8 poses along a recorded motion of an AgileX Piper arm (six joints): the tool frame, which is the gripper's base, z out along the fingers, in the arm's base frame.
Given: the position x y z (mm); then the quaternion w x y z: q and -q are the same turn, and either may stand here.
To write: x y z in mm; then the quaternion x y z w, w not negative. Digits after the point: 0 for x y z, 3 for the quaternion.
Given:
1: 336 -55 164 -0.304 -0.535 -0.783 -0.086
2: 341 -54 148 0.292 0.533 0.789 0.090
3: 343 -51 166 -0.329 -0.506 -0.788 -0.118
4: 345 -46 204 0.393 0.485 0.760 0.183
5: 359 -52 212 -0.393 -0.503 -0.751 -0.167
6: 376 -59 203 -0.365 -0.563 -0.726 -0.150
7: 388 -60 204 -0.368 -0.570 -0.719 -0.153
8: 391 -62 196 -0.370 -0.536 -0.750 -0.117
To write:
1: 336 -55 164 0.535 0.783 0.086 0.304
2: 341 -54 148 0.533 0.789 0.090 0.292
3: 343 -51 166 0.506 0.788 0.118 0.329
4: 345 -46 204 0.485 0.760 0.183 0.393
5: 359 -52 212 0.503 0.751 0.167 0.393
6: 376 -59 203 0.563 0.726 0.150 0.365
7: 388 -60 204 0.570 0.719 0.153 0.368
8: 391 -62 196 0.536 0.750 0.117 0.370
